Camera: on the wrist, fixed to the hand. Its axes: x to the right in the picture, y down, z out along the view.
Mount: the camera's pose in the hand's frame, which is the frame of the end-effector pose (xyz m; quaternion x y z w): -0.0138 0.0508 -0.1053 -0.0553 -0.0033 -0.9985 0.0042
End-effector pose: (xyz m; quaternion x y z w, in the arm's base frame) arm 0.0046 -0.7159 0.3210 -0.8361 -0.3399 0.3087 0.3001
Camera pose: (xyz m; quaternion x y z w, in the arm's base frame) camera 0.0919 -0.7870 0.3554 0.3203 -0.8543 -0.3144 0.2621
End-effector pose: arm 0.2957 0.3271 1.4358 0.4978 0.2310 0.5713 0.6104
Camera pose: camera 0.1791 0.3430 1.4342 -0.2604 0.4644 -0.5959 0.6012
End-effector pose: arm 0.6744 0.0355 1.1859 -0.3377 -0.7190 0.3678 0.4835
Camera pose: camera 0.7846 0.0707 1.1639 0.6909 -0.3621 -0.5198 0.3482
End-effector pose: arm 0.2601 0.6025 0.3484 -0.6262 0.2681 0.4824 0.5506
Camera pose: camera 0.2432 0.4872 0.3314 -0.2992 -0.6526 -0.5309 0.4503
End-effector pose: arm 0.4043 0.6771 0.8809 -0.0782 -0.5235 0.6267 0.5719
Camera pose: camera 0.4500 0.7360 0.7898 0.4928 -0.1168 -0.5971 0.6221
